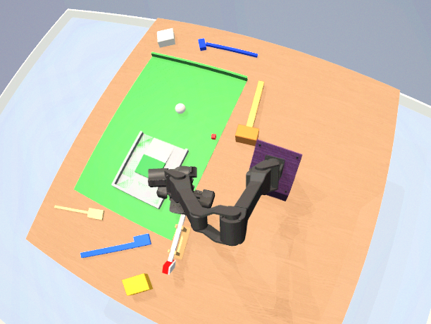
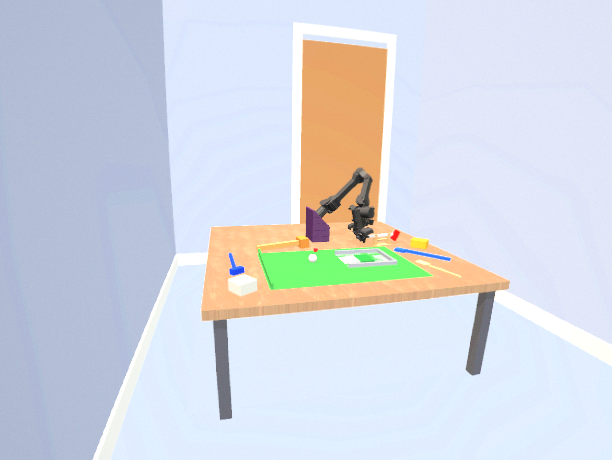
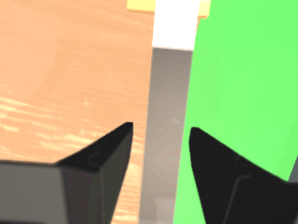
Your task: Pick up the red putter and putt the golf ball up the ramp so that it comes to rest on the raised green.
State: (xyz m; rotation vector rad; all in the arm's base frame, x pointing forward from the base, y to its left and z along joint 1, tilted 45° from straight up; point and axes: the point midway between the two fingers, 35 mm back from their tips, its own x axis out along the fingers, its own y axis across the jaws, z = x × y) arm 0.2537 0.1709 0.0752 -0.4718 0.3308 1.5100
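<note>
Now: the red putter 10 mm behind my gripper tip, 110 mm to the left of it and 30 mm above it. Round my gripper tip: small red cube 290 mm to the right, 20 mm below; then wooden rack 10 mm behind, 130 mm to the left; then green mat 230 mm ahead, 260 mm to the right, 30 mm below.
</note>
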